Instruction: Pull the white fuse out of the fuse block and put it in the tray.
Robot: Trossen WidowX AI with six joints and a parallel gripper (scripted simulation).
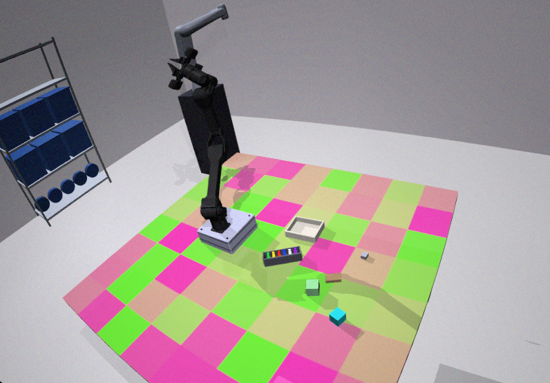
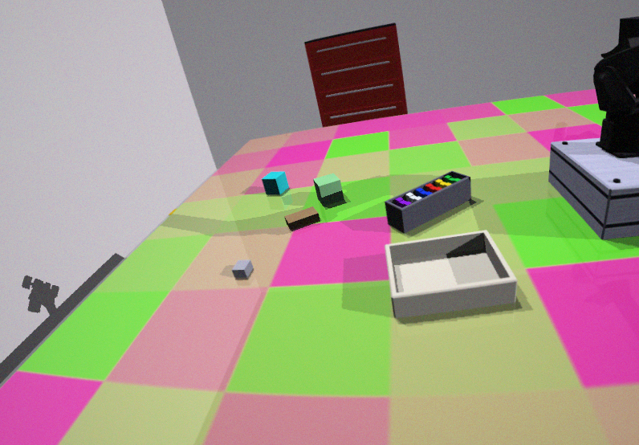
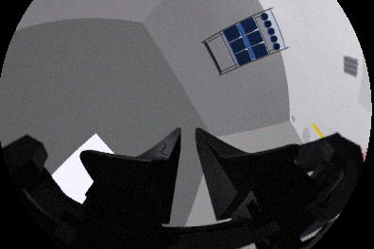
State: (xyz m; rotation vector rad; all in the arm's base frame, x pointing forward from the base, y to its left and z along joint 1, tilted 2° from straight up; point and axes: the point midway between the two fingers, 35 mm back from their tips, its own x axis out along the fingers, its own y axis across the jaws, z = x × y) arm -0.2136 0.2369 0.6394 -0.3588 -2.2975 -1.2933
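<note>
The white fuse lies 690 mm below my gripper tip, 590 mm ahead of it and 230 mm to the right of it. Round my gripper tip: blue fuse 690 mm below, 570 mm ahead, 240 mm to the right; then purple fuse 690 mm below, 610 mm ahead, 220 mm to the right; then white tray 720 mm below, 570 mm ahead, 70 mm to the right.
</note>
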